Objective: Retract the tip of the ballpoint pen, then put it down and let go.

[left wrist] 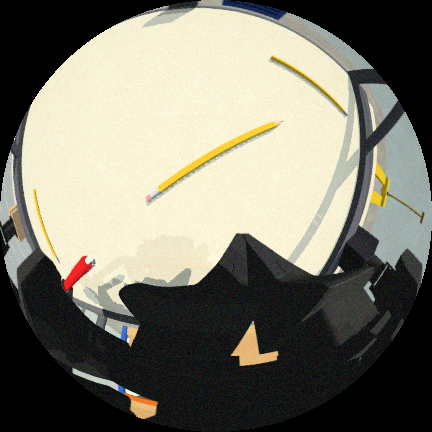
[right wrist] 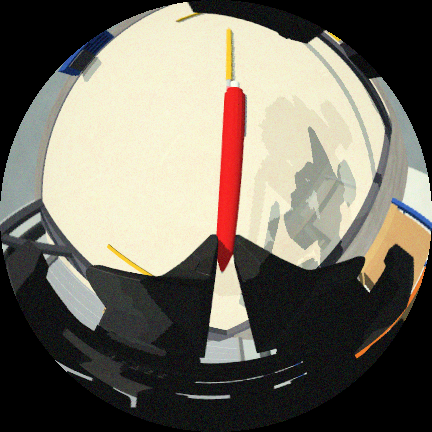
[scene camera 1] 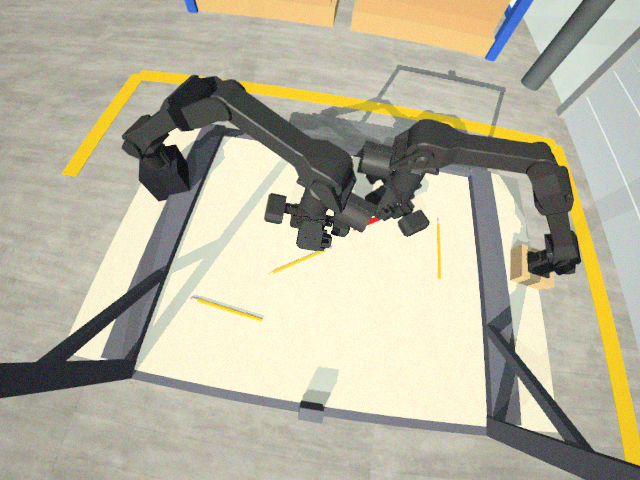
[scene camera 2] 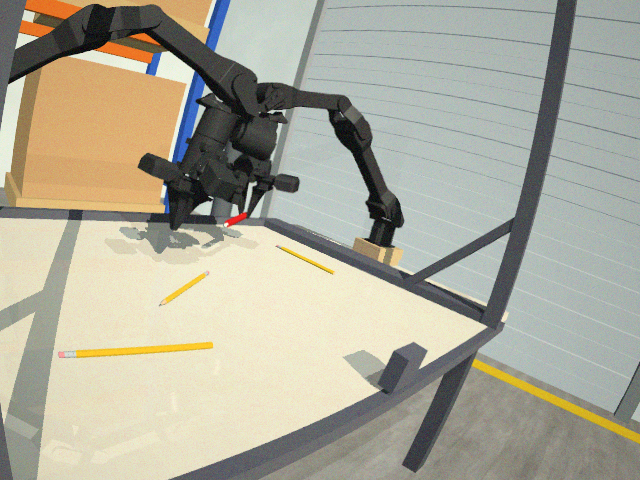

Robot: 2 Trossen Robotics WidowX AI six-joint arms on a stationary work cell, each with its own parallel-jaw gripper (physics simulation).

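Frame: origin at the left arm's base, x left, y down, z back, level; centimetres.
Where they show: left gripper, fingertip midpoint: [left wrist: 240,238] [scene camera 2: 172,229]; right gripper, fingertip midpoint: [left wrist: 67,283] [right wrist: 224,240] [scene camera 2: 244,217]; left arm's base, origin of the base link: [left wrist: 366,261] [scene camera 1: 157,161]; right arm's base, origin of the base link: [scene camera 1: 538,264] [scene camera 2: 379,243].
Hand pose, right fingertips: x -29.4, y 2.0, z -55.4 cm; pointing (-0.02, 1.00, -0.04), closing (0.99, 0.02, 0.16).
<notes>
Things, the pixels of their top centre, and the offset from my right fingertips. Level surfaces: height alone.
- red ballpoint pen, middle of its top: [right wrist: 234,184] [left wrist: 68,285] [scene camera 2: 238,212] [scene camera 1: 375,217] dx -0.5, dy -1.3, dz +4.0 cm
- table, its level: dy +8.7 cm
- pencil, middle of its top: [left wrist: 219,150] [scene camera 2: 186,284] [right wrist: 229,46] [scene camera 1: 299,260] dx -3.7, dy +7.8, dz +24.2 cm
The red ballpoint pen [scene camera 1: 373,221] [scene camera 2: 236,219] [left wrist: 77,272] [right wrist: 232,150] is held above the table. Its tapered end sits between the right fingertips and its white button end points away from them. No writing point can be made out at the tapered end. My right gripper [scene camera 2: 247,212] [right wrist: 224,240] is shut on the pen. My left gripper [scene camera 2: 175,227] [left wrist: 240,238] is shut with its fingertips together and nothing between them. It is low over the table, to the left of the pen in scene camera 2 and apart from it.
Three yellow pencils lie on the table [scene camera 1: 361,351]: one pencil [scene camera 1: 299,260] [scene camera 2: 184,288] [left wrist: 215,152] near the left gripper, a second [scene camera 1: 227,308] [scene camera 2: 136,350] toward the lower left of scene camera 1, and a third [scene camera 1: 438,250] [scene camera 2: 305,258] at the right. Dark frame rails border the table.
</notes>
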